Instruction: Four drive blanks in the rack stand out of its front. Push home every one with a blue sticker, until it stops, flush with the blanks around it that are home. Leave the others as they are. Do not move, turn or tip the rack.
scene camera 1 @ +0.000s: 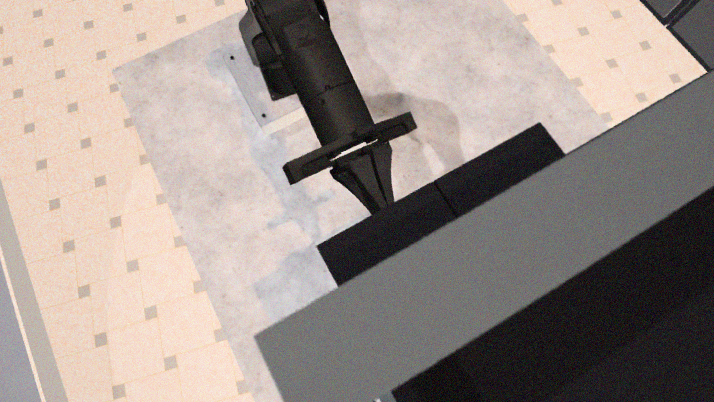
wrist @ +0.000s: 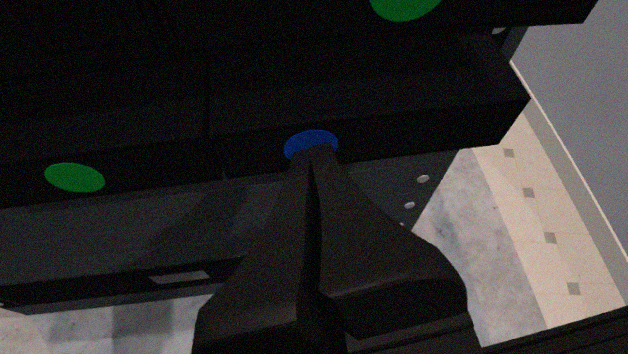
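My gripper [scene camera 1: 384, 207] [wrist: 319, 167] is shut and empty. Its fingertips are at the front face of a black blank [wrist: 425, 127] that stands out of the rack [scene camera 1: 450, 245] [wrist: 190, 220]. They cover the lower part of its blue sticker [wrist: 311, 136]; whether they touch cannot be told. Left of it in the wrist view, another protruding blank [wrist: 145, 172] bears a green sticker [wrist: 75, 177]. Above, a further protruding blank [wrist: 520, 11] bears a green sticker [wrist: 406, 8], partly cut off. From above, two black blank tops [scene camera 1: 385, 232] [scene camera 1: 500, 167] show side by side at the rack's front.
A dark panel with a light label [wrist: 180, 277] lies low on the rack front. Pale round studs [wrist: 423, 178] run down the rack's right side in the wrist view. The arm's base plate [scene camera 1: 250, 95] stands on the marbled grey surface [scene camera 1: 200, 165], with tiled floor [scene camera 1: 90, 200] beyond.
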